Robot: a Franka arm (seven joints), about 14 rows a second.
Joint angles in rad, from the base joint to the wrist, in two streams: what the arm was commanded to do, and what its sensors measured. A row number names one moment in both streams.
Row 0, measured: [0.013 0.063 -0.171 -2.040 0.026 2.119 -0.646]
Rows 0 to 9, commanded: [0.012 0.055 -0.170 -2.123 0.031 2.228 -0.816]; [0.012 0.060 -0.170 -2.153 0.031 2.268 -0.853]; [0.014 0.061 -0.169 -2.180 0.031 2.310 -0.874]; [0.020 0.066 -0.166 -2.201 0.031 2.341 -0.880]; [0.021 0.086 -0.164 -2.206 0.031 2.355 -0.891]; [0.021 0.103 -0.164 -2.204 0.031 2.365 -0.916]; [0.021 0.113 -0.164 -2.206 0.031 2.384 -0.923]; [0.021 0.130 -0.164 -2.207 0.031 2.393 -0.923]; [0.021 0.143 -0.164 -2.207 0.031 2.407 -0.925]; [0.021 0.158 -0.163 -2.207 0.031 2.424 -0.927]
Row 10, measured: [0.018 0.136 -0.160 -2.204 0.026 2.386 -0.898]
